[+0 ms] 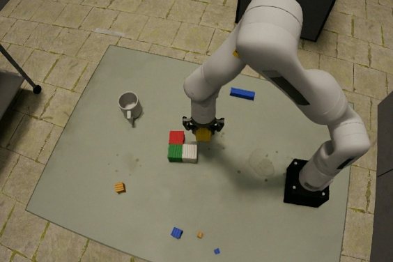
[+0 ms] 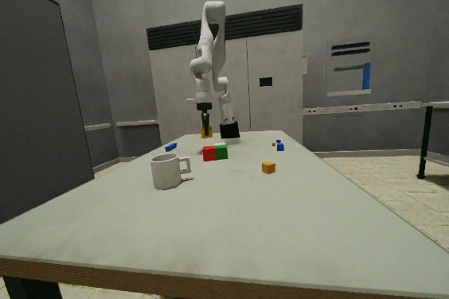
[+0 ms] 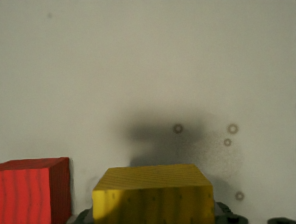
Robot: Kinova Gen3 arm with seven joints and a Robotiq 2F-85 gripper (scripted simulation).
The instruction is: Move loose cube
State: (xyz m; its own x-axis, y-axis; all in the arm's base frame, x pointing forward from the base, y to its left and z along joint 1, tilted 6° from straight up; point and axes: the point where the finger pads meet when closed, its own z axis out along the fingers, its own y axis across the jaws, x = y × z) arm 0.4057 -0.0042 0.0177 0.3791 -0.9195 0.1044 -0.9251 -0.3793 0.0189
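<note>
Right now the yellow cube is right at my hand. Also, from my hand: green cube (90 mm to the left, 80 mm below, 70 mm ahead); white cube (80 mm below, 70 mm to the left, 20 mm ahead); red cube (90 mm ahead, 80 mm below, 40 mm to the left).
</note>
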